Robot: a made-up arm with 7 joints.
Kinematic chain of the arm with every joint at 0, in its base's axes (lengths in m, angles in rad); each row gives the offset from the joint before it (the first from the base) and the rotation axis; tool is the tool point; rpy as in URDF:
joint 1: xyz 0 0 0.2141 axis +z
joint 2: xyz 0 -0.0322 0.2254 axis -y
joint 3: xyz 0 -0.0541 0.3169 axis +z
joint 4: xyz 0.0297 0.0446 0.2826 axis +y
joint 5: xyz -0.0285 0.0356 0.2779 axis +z
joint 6: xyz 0 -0.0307 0.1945 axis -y
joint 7: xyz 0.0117 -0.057 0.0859 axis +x
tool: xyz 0 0 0 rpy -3.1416 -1.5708 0
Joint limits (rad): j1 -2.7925..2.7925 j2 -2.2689..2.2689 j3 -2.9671..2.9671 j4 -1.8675..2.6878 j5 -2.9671..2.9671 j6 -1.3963..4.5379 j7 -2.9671..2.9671
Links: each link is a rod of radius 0.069 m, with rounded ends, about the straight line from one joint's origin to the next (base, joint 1, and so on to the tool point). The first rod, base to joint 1, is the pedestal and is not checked.
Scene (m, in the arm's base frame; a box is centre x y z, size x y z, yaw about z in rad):
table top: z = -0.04
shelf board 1: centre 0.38 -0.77 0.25 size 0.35 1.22 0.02 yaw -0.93
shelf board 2: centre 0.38 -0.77 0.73 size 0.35 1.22 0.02 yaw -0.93
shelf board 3: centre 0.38 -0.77 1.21 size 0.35 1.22 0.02 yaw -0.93
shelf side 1: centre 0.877 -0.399 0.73 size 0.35 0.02 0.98 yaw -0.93
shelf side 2: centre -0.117 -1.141 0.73 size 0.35 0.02 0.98 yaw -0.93
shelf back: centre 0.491 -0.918 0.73 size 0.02 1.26 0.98 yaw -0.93
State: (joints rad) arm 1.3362 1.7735 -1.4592 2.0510 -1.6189 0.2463 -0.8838
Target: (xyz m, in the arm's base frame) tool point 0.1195 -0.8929 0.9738
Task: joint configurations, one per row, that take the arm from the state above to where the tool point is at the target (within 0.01 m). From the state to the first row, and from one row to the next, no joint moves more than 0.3 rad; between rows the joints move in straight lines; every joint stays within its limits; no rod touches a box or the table.
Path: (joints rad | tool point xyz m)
1: 1.0721 1.8299 -1.4212 2.0651 -1.6609 0.2806 -0.8718 | 0.3383 -0.7178 0.5069
2: 0.8081 1.8863 -1.3831 2.0792 -1.7028 0.3149 -0.8597 | 0.1283 -0.7752 0.5085
3: 0.5440 1.9427 -1.3451 2.0933 -1.7448 0.3492 -0.8477 | -0.0892 -0.7724 0.5090
4: 0.2800 1.9991 -1.3071 2.1074 -1.7868 0.3835 -0.8356 | -0.2969 -0.7092 0.5085
5: 0.0159 2.0555 -1.2690 2.1215 -1.8288 0.4178 -0.8236 | -0.4781 -0.5905 0.5066
6: 0.2531 1.8573 -1.1260 2.0425 -1.7891 0.3909 -0.8437 | -0.3714 -0.6677 0.6557
7: 0.4903 1.6591 -0.9829 1.9635 -1.7495 0.3639 -0.8637 | -0.2222 -0.6975 0.8159
8: 0.7275 1.4610 -0.8399 1.8845 -1.7099 0.3370 -0.8838 | -0.0547 -0.6593 0.9738
9: 0.8977 1.3852 -0.9803 1.6128 -1.6845 0.3111 -0.8838 | 0.0313 -0.7937 0.9765
10: 1.0680 1.3093 -1.1207 1.3411 -1.6591 0.2851 -0.8838 | 0.1195 -0.8929 0.9738

